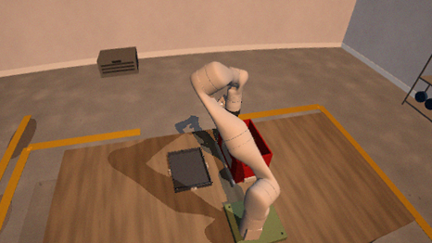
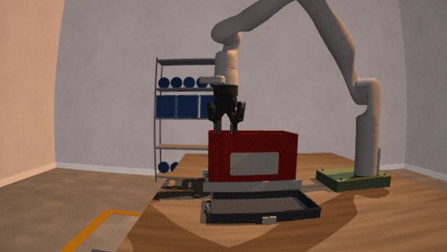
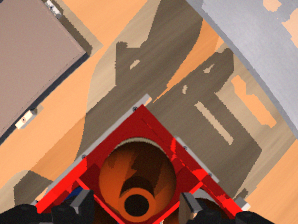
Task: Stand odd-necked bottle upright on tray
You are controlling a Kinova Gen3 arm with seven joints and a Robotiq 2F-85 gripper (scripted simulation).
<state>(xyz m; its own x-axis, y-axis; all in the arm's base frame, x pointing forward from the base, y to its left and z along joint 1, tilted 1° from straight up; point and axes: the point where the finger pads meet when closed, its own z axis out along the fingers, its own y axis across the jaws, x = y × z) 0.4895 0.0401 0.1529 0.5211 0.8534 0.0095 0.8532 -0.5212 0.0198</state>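
Now: the red crate 70 mm behind my hand, 70 mm to the right of it and 100 mm below it. Round my hand: dark tray: 130 mm behind, 220 mm to the left, 170 mm below.
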